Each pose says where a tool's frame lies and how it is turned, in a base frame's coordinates. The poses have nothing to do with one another.
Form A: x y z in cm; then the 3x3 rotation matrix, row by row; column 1 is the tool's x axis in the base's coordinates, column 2 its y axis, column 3 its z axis. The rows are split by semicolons.
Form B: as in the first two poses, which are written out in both.
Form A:
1: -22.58 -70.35 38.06; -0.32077 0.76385 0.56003; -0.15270 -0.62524 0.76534; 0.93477 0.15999 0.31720
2: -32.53 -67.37 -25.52; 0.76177 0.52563 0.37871; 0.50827 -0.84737 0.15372; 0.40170 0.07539 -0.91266
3: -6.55 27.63 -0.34; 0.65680 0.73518 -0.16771; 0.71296 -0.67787 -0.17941; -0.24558 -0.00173 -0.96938
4: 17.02 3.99 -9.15; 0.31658 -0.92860 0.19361; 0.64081 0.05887 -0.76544; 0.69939 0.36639 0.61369
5: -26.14 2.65 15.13; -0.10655 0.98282 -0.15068; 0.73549 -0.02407 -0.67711; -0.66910 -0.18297 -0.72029
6: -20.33 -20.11 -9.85; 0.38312 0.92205 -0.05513; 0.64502 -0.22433 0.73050; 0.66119 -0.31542 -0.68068
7: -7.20 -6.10 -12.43; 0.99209 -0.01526 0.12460; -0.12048 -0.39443 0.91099; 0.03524 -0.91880 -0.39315
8: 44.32 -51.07 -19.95; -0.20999 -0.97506 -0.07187; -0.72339 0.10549 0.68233; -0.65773 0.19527 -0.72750
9: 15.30 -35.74 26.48; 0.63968 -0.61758 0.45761; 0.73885 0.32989 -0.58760; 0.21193 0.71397 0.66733
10: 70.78 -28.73 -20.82; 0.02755 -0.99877 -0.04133; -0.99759 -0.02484 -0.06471; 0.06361 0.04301 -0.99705
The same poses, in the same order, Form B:
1: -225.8 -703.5 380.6; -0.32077 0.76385 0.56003; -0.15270 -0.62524 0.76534; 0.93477 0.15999 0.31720
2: -325.3 -673.7 -255.2; 0.76177 0.52563 0.37871; 0.50827 -0.84737 0.15372; 0.40170 0.07539 -0.91266
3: -65.5 276.3 -3.4; 0.65680 0.73518 -0.16771; 0.71296 -0.67787 -0.17941; -0.24558 -0.00173 -0.96938
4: 170.2 39.9 -91.5; 0.31658 -0.92860 0.19361; 0.64081 0.05887 -0.76544; 0.69939 0.36639 0.61369
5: -261.4 26.5 151.3; -0.10655 0.98282 -0.15068; 0.73549 -0.02407 -0.67711; -0.66910 -0.18297 -0.72029
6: -203.3 -201.1 -98.5; 0.38312 0.92205 -0.05513; 0.64502 -0.22433 0.73050; 0.66119 -0.31542 -0.68068
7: -72.0 -61.0 -124.3; 0.99209 -0.01526 0.12460; -0.12048 -0.39443 0.91099; 0.03524 -0.91880 -0.39315
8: 443.2 -510.7 -199.5; -0.20999 -0.97506 -0.07187; -0.72339 0.10549 0.68233; -0.65773 0.19527 -0.72750
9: 153.0 -357.4 264.8; 0.63968 -0.61758 0.45761; 0.73885 0.32989 -0.58760; 0.21193 0.71397 0.66733
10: 707.8 -287.3 -208.2; 0.02755 -0.99877 -0.04133; -0.99759 -0.02484 -0.06471; 0.06361 0.04301 -0.99705
